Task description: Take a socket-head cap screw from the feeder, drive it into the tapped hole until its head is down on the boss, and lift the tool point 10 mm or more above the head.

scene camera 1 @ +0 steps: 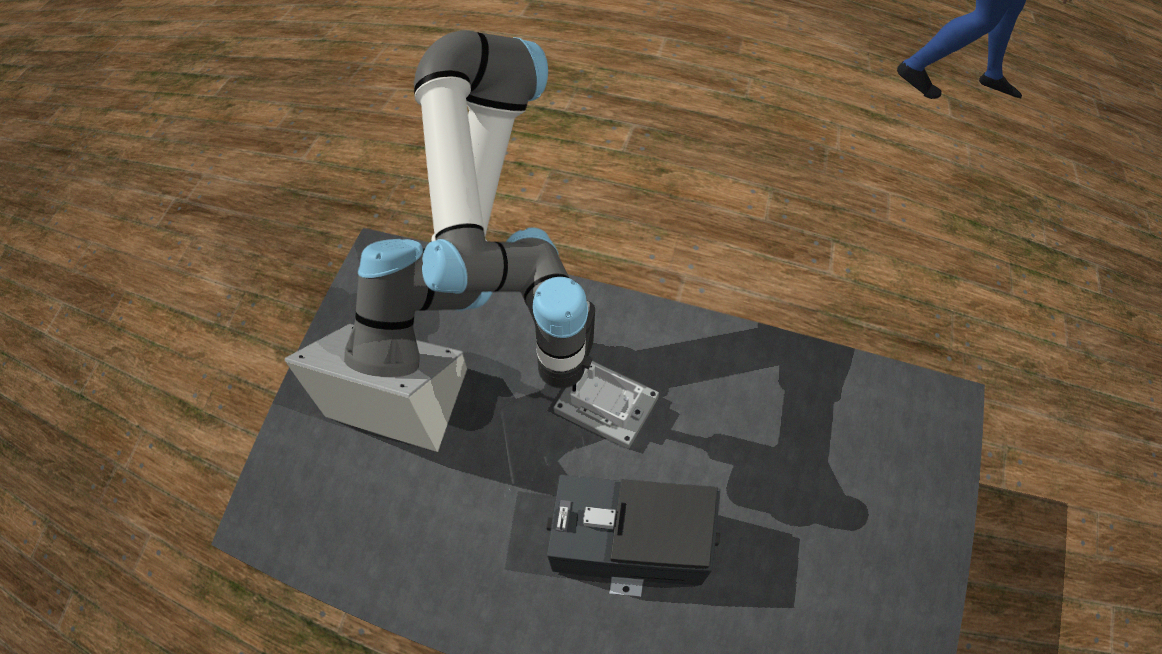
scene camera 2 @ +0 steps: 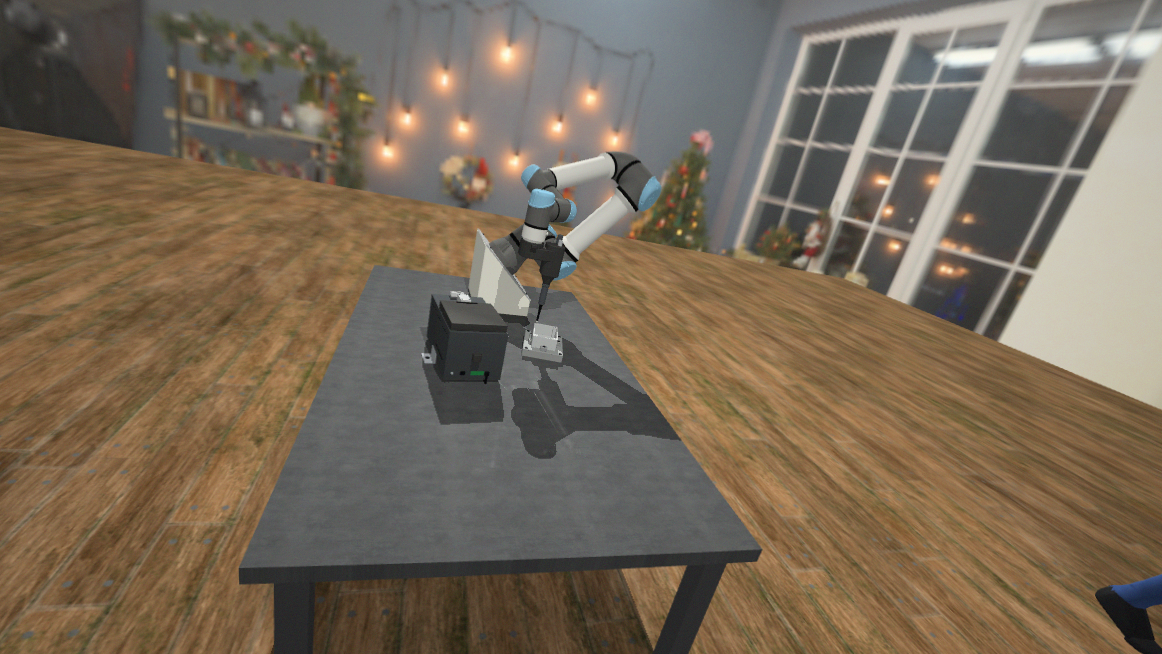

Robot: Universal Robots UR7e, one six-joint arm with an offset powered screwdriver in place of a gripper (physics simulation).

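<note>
The screwdriver's thin dark tip (scene camera 1: 574, 386) (scene camera 2: 538, 317) points down at the corner of the light grey housing (scene camera 1: 596, 408) (scene camera 2: 545, 333) nearest the robot's base. In scene camera 2 it stands at or slightly above the housing's rim; whether it touches cannot be told. The wrist hides most of the tool in scene camera 1. Any screw at the tip, the tapped hole and its boss are too small or hidden to make out. The dark screw feeder (scene camera 1: 666, 524) (scene camera 2: 465, 349) stands apart from the housing, with a small white plate (scene camera 1: 599, 516) on its top.
The housing sits on a flat grey base plate (scene camera 1: 628, 439) (scene camera 2: 541, 353) with corner holes. The robot's pale wedge-shaped mount (scene camera 1: 365, 406) (scene camera 2: 487, 277) stands on the dark table (scene camera 1: 365, 503) (scene camera 2: 487, 503). A person's blue-clad legs (scene camera 1: 951, 44) show on the floor beyond the table.
</note>
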